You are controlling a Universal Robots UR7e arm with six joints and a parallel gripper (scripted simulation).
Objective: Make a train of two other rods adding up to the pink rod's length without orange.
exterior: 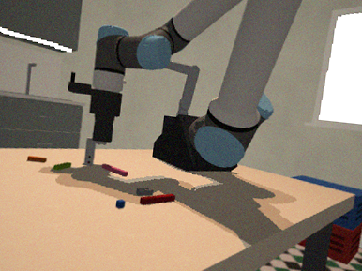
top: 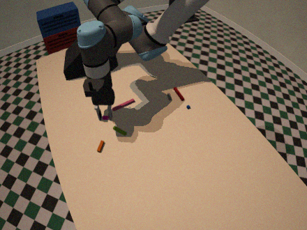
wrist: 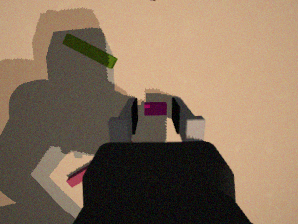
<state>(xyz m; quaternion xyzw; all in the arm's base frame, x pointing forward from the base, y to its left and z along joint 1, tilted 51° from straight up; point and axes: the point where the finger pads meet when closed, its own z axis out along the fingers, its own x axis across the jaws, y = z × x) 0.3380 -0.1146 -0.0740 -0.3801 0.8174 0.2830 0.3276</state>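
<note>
My hand is 2 cm above the magenta rod. From my hand the other things lie so: lime rod: 8 cm ahead, 2 cm to the left, 2 cm below; then pink rod: 8 cm to the left, 2 cm below, 2 cm behind; then orange rod: 10 cm ahead, 6 cm to the right, 2 cm below.
</note>
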